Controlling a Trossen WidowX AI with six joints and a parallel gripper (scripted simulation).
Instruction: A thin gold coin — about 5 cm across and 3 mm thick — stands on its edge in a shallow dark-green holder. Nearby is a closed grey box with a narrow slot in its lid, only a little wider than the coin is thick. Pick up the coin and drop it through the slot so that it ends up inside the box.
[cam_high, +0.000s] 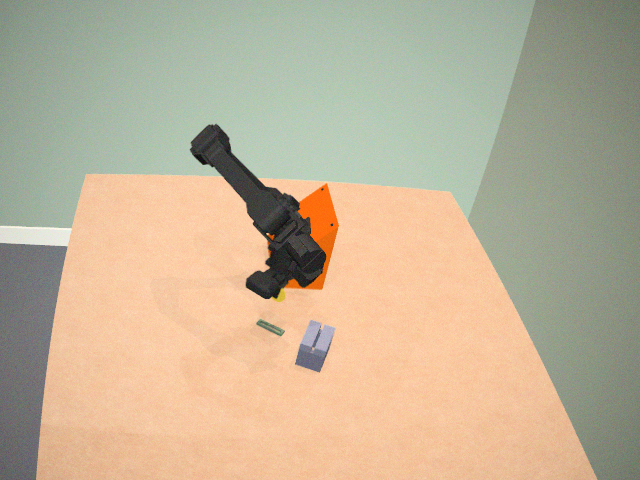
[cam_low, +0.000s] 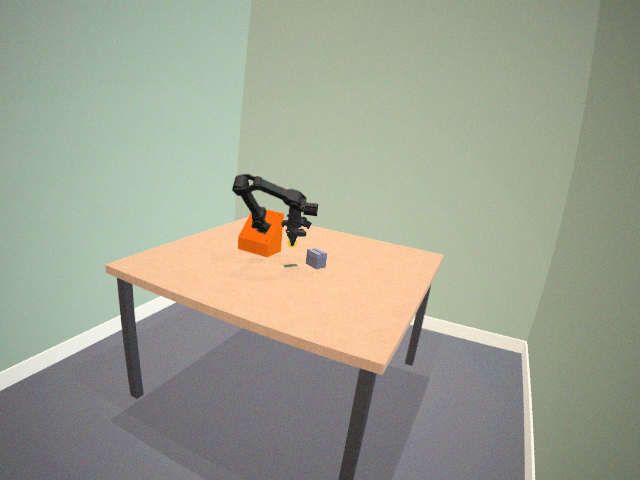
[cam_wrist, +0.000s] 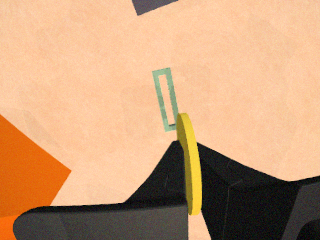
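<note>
My gripper tip is now 10 mm below the gold coin.
</note>
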